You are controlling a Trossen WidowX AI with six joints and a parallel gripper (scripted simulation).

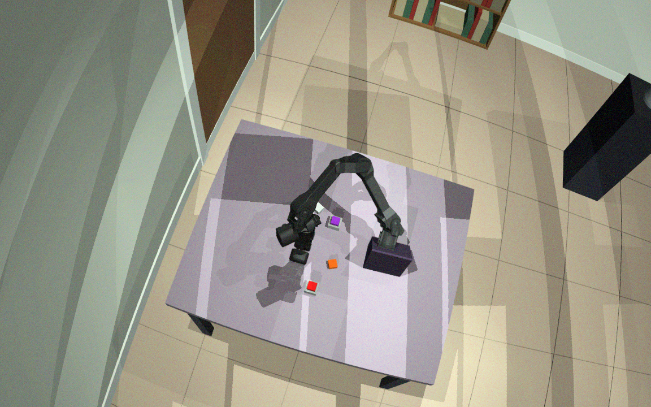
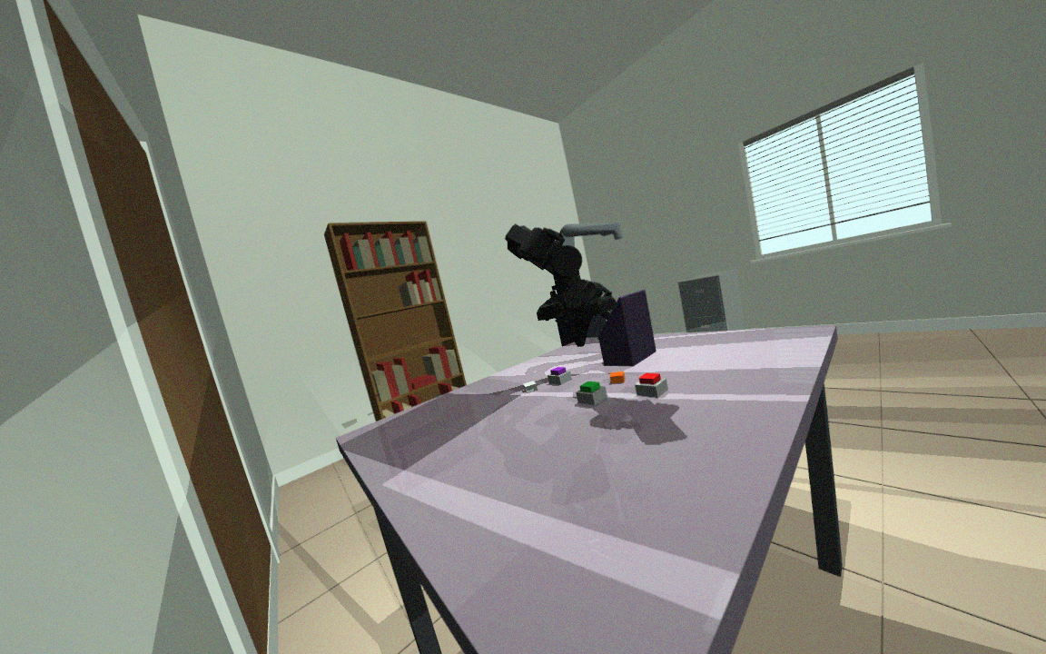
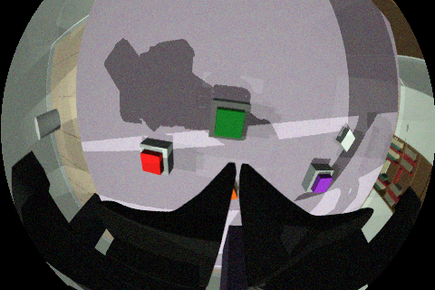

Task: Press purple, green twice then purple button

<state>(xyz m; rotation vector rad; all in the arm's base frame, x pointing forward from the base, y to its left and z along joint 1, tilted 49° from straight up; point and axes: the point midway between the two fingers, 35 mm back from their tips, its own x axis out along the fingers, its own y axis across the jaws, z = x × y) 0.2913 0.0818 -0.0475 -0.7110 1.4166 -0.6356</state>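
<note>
My gripper tip is 90 mm above the green button and 10 mm to the right of it. The rest, counted from my gripper tip: red button: 110 mm to the left, 90 mm below, 70 mm behind; then purple button: 180 mm to the right, 90 mm below, 80 mm behind; then orange block: 120 mm below, 120 mm behind, 10 mm to the right.
</note>
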